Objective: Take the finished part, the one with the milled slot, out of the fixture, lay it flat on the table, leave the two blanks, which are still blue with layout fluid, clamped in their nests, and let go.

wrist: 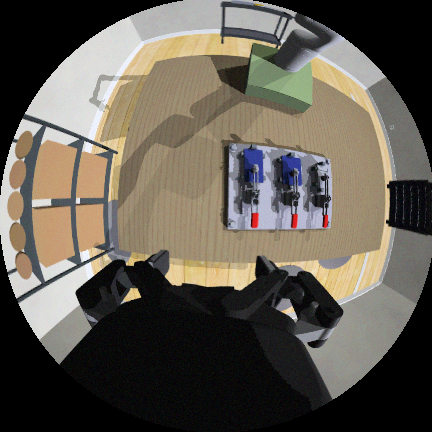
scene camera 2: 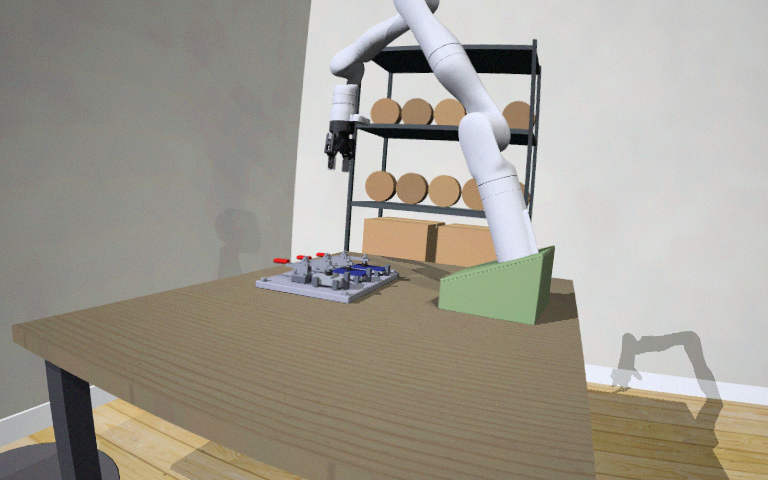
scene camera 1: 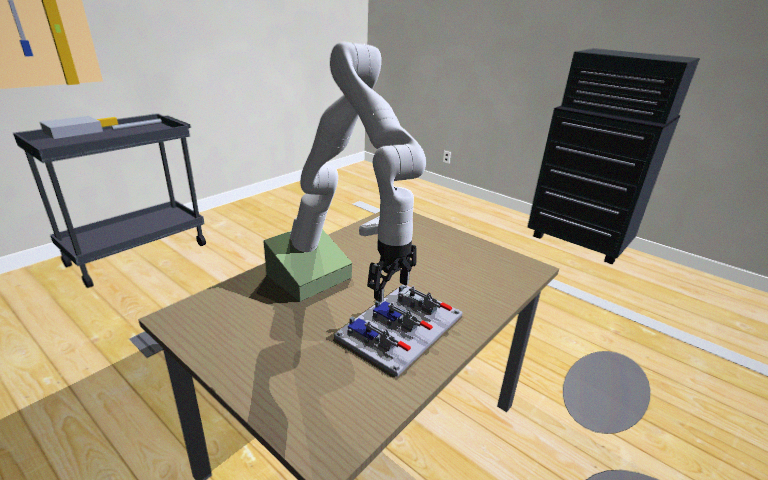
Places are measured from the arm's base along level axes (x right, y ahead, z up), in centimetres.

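Pixels of known places: gripper, between the fingertips: [wrist: 211, 262] [scene camera 2: 338, 171] [scene camera 1: 391, 292]; arm's base, origin of its link: [wrist: 286, 62] [scene camera 2: 518, 257] [scene camera 1: 304, 242].
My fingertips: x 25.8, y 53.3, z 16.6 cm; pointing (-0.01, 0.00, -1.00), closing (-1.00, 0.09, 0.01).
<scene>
Ahead of a thing's pixels: the offset from my fingertips to its middle. Level surfaces: height alone.
The finished part @(dx -32.3, dy -12.7, dz -25.4 cm) [scene camera 1: 405, 294] [scene camera 2: 330, 280] [wrist: 321, 167], bare grey, sits in an end nest of the fixture plate @(dx -21.1, dy -9.1, dz -27.7 cm) [scene camera 1: 419, 344] [scene camera 2: 305, 293] [wrist: 272, 215]. The clamp arm reaches over it and partly hides it; I cannot make out the slot. The middle blue blank @(dx -21.4, dy -13.9, dz -25.6 cm) [scene camera 1: 386, 310] [scene camera 2: 349, 273] [wrist: 288, 167] and the far-end blue blank @(dx -10.4, dy -15.0, dz -25.9 cm) [scene camera 1: 357, 327] [scene camera 2: 373, 268] [wrist: 250, 162] sit in their nests under clamp arms. All three red handles point away from the robot base. My gripper [scene camera 1: 391, 288] [scene camera 2: 338, 168] [wrist: 211, 262] is open and empty, pointing down, high above the table and apart from the fixture.
The green base block [scene camera 1: 308, 268] [scene camera 2: 489, 294] [wrist: 280, 82] carries the arm on the table @(dz -28.5 cm) [scene camera 1: 243, 350] [scene camera 2: 339, 367] [wrist: 175, 220]. Upright clamp parts and red handles rise from the plate. A cart [scene camera 1: 107, 144], a black drawer cabinet [scene camera 1: 600, 141] and a shelf rack [scene camera 2: 419, 208] stand off the table.
</scene>
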